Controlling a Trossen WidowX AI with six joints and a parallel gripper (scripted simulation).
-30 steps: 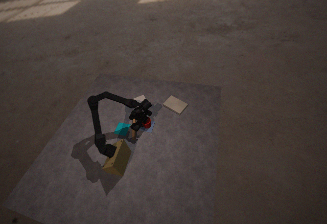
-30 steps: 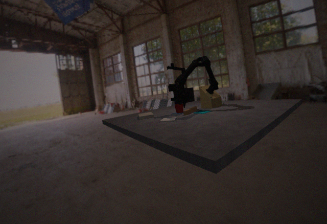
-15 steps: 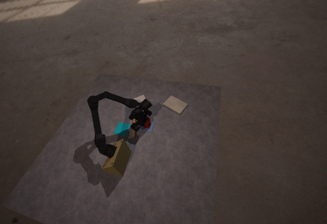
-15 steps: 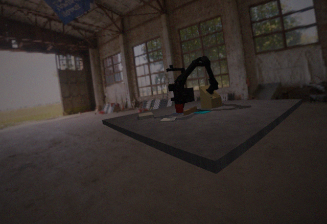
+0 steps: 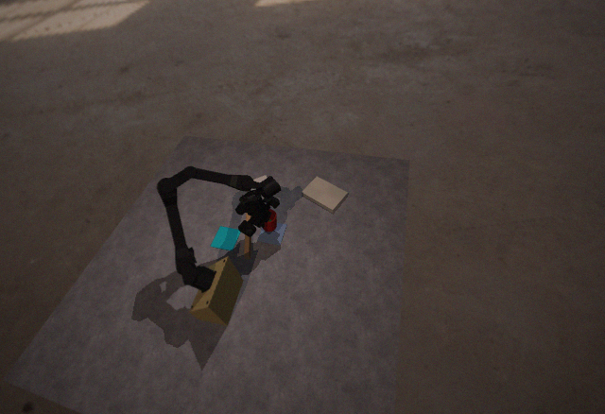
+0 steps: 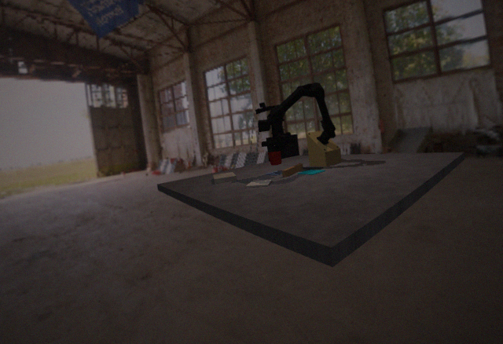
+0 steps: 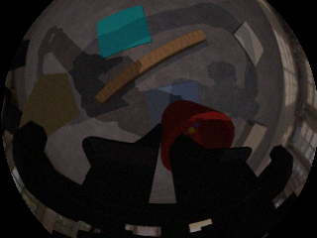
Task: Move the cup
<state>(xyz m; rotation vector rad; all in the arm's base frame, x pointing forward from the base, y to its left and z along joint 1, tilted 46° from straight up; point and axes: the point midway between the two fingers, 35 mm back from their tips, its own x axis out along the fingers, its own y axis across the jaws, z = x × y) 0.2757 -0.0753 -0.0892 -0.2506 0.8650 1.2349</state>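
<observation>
My gripper tip is now 2 cm past the teal block, 18 cm to the right of it and 10 cm above it. The rest, counted from my gripper tip: red cup: 3 cm ahead, 2 cm to the right; wooden bar: 8 cm to the left, 8 cm below.
</observation>
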